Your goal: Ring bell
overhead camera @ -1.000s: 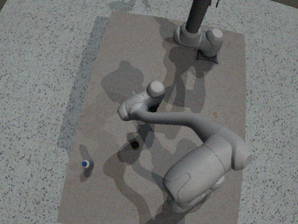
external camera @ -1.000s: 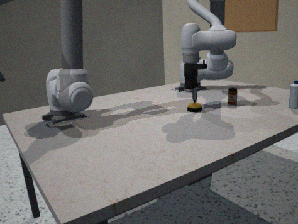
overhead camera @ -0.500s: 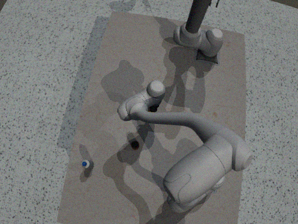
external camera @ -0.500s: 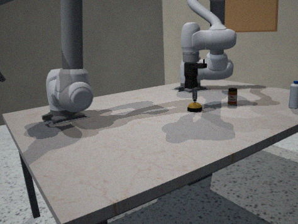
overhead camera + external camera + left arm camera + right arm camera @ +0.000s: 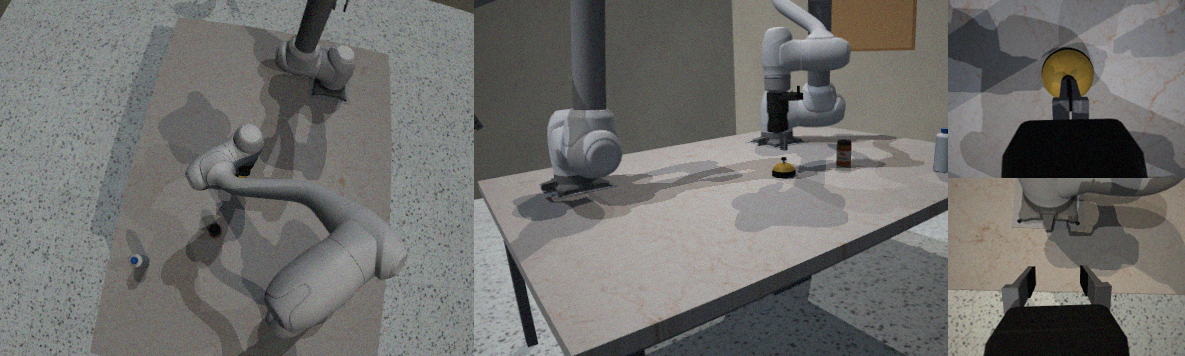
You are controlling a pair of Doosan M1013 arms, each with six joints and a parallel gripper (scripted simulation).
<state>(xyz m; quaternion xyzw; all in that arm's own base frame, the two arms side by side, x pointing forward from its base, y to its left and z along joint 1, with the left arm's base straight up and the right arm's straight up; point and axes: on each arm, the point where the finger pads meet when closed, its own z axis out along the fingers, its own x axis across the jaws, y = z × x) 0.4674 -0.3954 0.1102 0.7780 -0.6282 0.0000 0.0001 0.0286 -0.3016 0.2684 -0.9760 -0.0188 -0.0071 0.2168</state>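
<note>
My left hand is 5 cm above the small black button. Also, from my left hand: white bottle: 43 cm to the left, 37 cm ahead, 4 cm below; bell: 7 cm below.
</note>
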